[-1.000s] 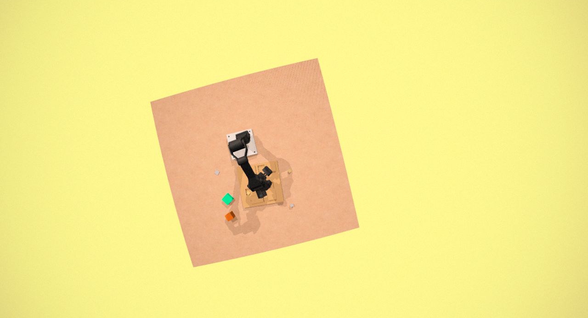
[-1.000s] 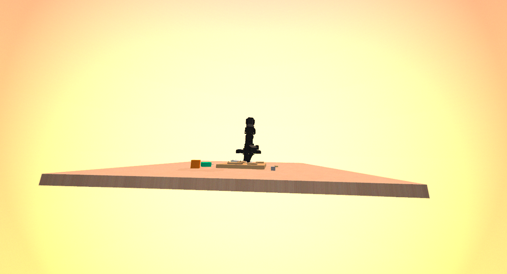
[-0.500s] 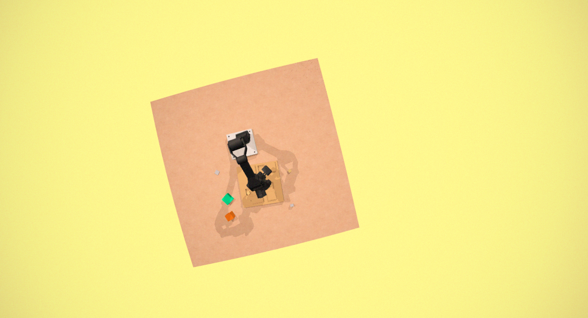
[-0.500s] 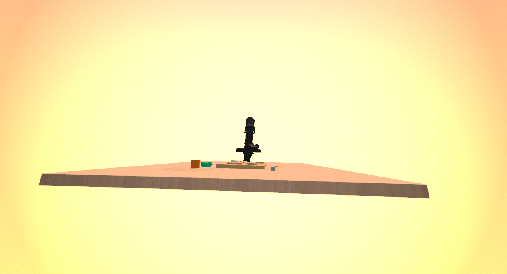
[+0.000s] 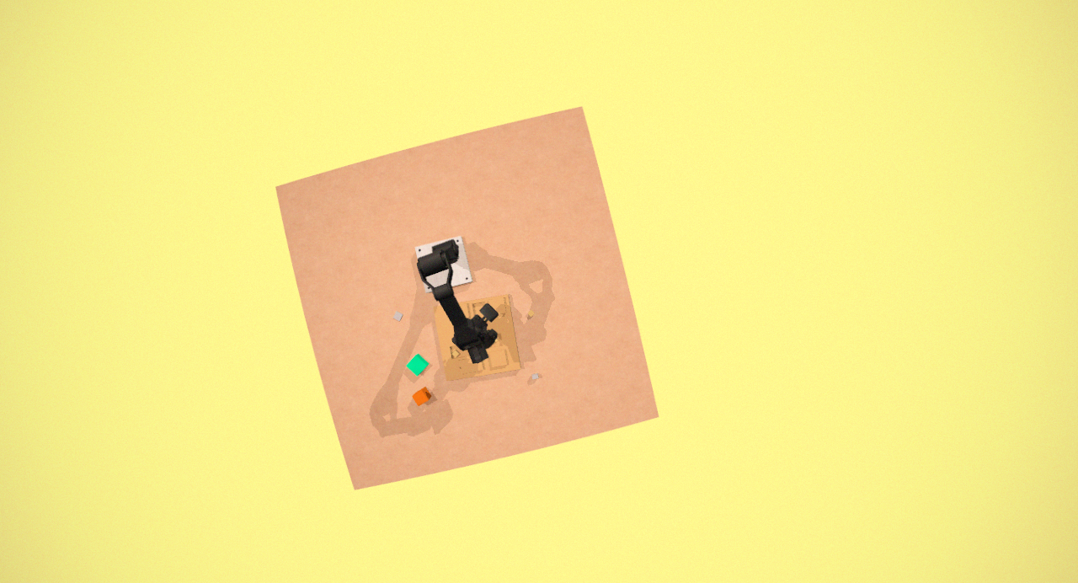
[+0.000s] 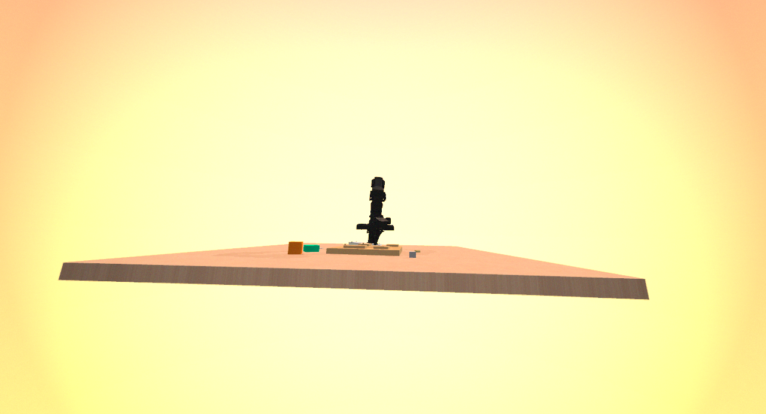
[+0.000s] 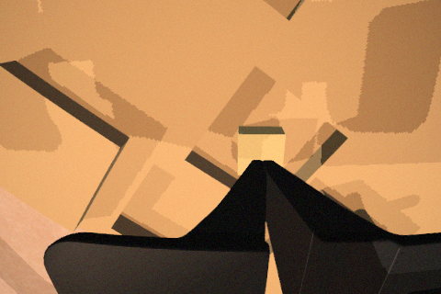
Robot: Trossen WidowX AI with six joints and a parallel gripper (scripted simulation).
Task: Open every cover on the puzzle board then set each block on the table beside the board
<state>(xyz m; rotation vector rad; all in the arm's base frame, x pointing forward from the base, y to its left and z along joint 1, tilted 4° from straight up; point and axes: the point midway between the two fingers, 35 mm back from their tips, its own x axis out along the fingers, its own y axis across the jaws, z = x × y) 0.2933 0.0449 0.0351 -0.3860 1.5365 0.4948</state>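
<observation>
Right now the tan puzzle board is 50 mm ahead of my gripper tip and 10 mm below it. From my gripper tip the other things lie so: grey cube (260 mm ahead, 160 mm to the left, 20 mm below); green block (100 mm ahead, 280 mm to the right, 20 mm below); orange block (230 mm ahead, 290 mm to the right, 10 mm below).
</observation>
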